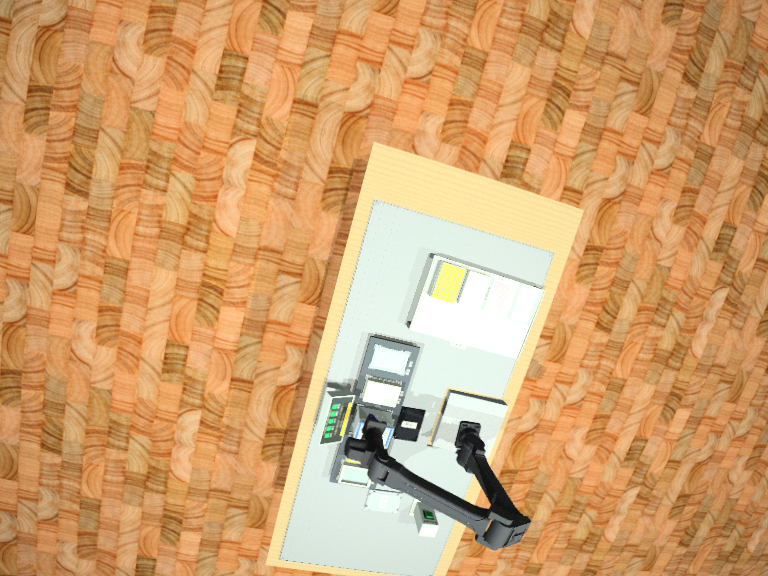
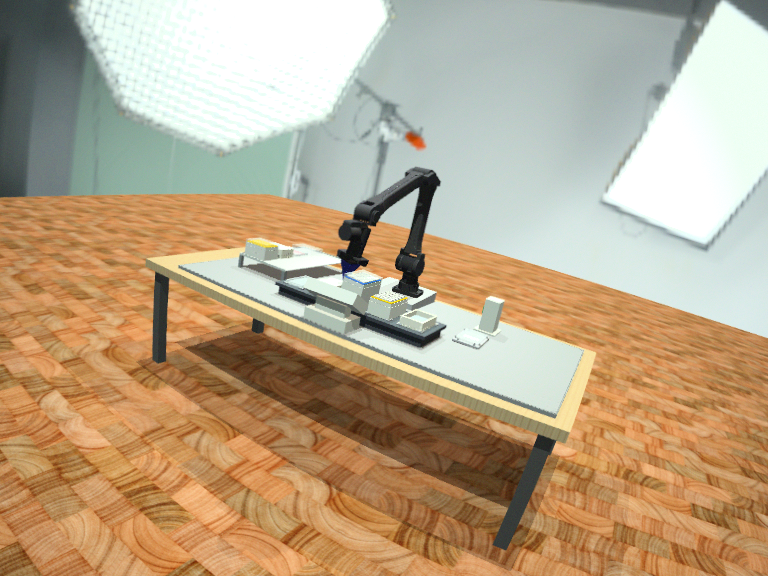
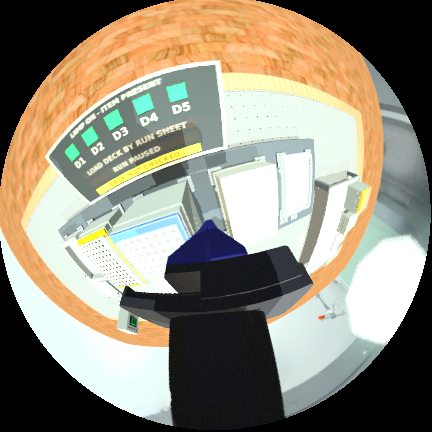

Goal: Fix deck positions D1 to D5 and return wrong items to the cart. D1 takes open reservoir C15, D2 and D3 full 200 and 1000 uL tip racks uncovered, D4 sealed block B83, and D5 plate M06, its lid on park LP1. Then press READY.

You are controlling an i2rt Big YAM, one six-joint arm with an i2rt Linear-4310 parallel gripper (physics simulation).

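Where they show: gripper, fingertip midpoint: [image 1: 370, 414] [image 2: 344, 280] [image 3: 209, 223]; arm's base at its link origin: [image 1: 467, 434] [image 2: 407, 292].
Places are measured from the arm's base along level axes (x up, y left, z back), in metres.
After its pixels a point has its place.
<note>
My gripper [image 1: 372, 428] @(x 0.092, y -0.097, z -0.428 m) [image 2: 350, 266] @(x 0.092, y -0.097, z -0.428 m) [image 3: 209, 223] @(x 0.092, y -0.097, z -0.428 m) has blue fingertips and is shut with nothing in it. It hovers just above the blue-rimmed tip rack [image 2: 361, 280] @(x 0.122, y -0.011, z -0.471 m) [image 3: 149, 245] @(x 0.125, y -0.044, z -0.452 m) in the middle of the deck strip [image 1: 370, 344] @(x 0.019, y -0.337, z -0.466 m). A yellow-rimmed tip rack [image 2: 389, 302] @(x 0.079, y 0.108, z -0.479 m) [image 3: 100, 254] @(x 0.082, y 0.078, z -0.443 m) stands beside it, both uncovered. An open reservoir [image 2: 418, 320] @(x 0.029, y 0.202, z -0.417 m) [image 1: 352, 476] @(x 0.031, y 0.220, z -0.440 m) sits at the strip's near end. A white-topped block [image 1: 380, 392] @(x 0.060, y -0.173, z -0.402 m) [image 3: 252, 205] @(x 0.060, y -0.163, z -0.406 m) and a plate [image 1: 390, 359] @(x 0.032, y -0.294, z -0.384 m) [image 3: 294, 181] @(x 0.029, y -0.276, z -0.396 m) fill the far positions. The status panel [image 1: 335, 421] @(x 0.088, y -0.051, z -0.549 m) [image 3: 141, 132] @(x 0.085, y -0.073, z -0.542 m) shows lamps D1 to D5 lit and reads RUN PAUSED, DECK NOT CHECKED.
The cart [image 1: 477, 322] @(x 0.031, y -0.483, z -0.090 m) [image 2: 292, 263] @(x 0.031, y -0.473, z -0.205 m) at the far end holds a yellow-topped item [image 1: 447, 281] @(x 0.092, y -0.624, z -0.256 m) [image 2: 260, 248] @(x 0.080, y -0.591, z -0.296 m) and pale items. The READY button box [image 1: 428, 518] @(x 0.070, y 0.364, z -0.101 m) [image 2: 492, 314] @(x 0.050, y 0.404, z -0.135 m) [image 3: 128, 320] @(x 0.058, y 0.362, z -0.123 m) stands near a clear lid [image 1: 384, 498] @(x -0.011, y 0.349, z -0.281 m) [image 2: 470, 338] @(x -0.011, y 0.375, z -0.313 m). The arm base [image 1: 468, 433] @(x 0.047, y -0.034, z -0.019 m) stands on a white slab.
</note>
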